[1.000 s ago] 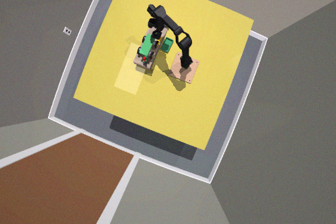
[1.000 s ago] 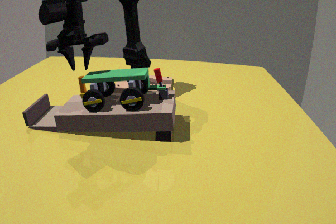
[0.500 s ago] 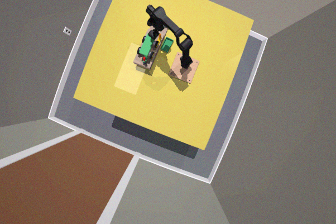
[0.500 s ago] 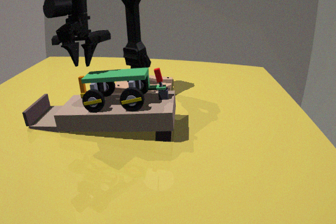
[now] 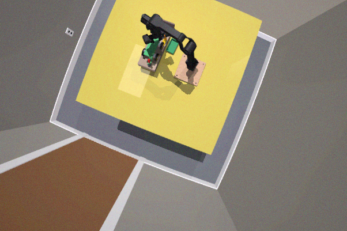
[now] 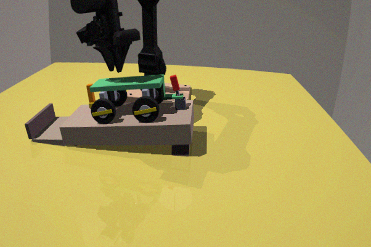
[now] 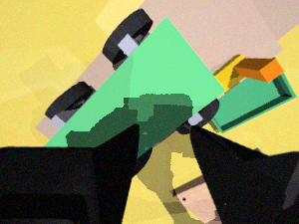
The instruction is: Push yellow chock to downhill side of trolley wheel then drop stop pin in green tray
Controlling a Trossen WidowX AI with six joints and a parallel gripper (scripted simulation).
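Right now my gripper tip is 150 mm to the right of the red-headed stop pin, 40 mm above it and 20 mm past it. Round my gripper tip: green-decked trolley (60 mm below, 40 mm to the left, 20 mm ahead); yellow chock (90 mm below, 70 mm to the right, 20 mm behind); brown ramp (120 mm below, 40 mm to the left, 20 mm ahead).
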